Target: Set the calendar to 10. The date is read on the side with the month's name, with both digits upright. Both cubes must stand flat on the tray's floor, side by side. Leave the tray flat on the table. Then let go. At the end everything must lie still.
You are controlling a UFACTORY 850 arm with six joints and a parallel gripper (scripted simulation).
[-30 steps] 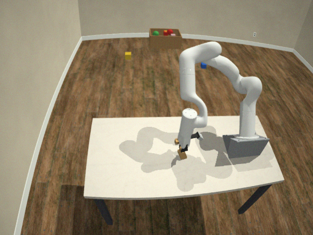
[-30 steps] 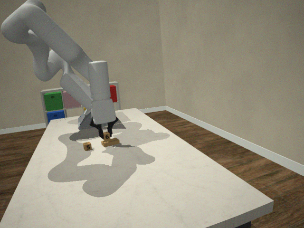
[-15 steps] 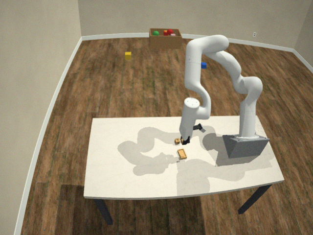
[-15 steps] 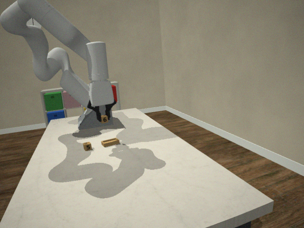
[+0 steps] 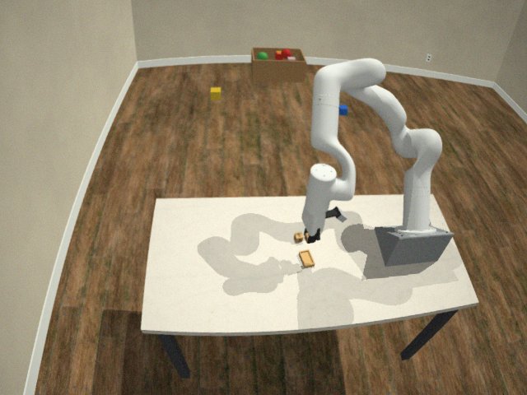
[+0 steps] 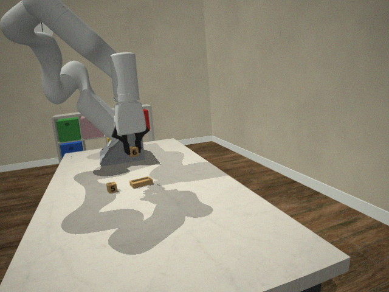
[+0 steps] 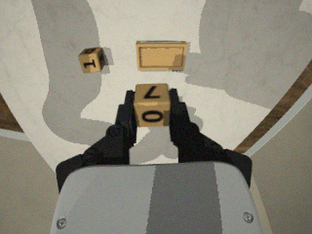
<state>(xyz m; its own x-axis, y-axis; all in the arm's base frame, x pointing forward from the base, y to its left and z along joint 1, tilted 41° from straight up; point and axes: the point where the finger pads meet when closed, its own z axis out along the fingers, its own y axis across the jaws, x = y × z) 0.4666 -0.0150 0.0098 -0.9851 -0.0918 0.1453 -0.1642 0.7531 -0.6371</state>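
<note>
The wooden tray lies 130 mm below my hand and 10 mm to the left of it. From my hand the other things lie so: cube: 10 mm below.
</note>
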